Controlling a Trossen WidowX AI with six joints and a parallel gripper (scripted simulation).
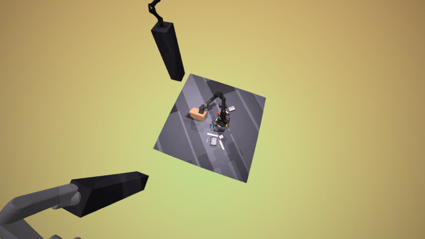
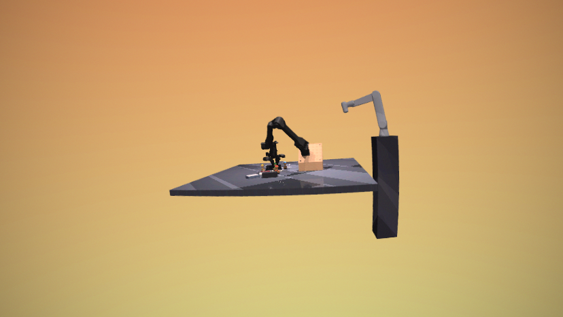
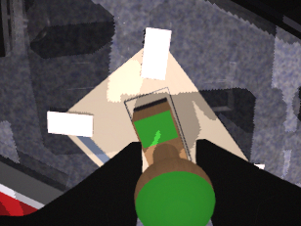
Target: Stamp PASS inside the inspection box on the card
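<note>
Right now my gripper tip is 30 mm above the cream card, 10 mm to the right of it and 10 mm past it. Round my gripper tip: blue stamp (80 mm to the right, 70 mm behind, 10 mm below); green-topped stamp (10 mm below); dark flat slab (90 mm to the right, 30 mm ahead, 10 mm below).
</note>
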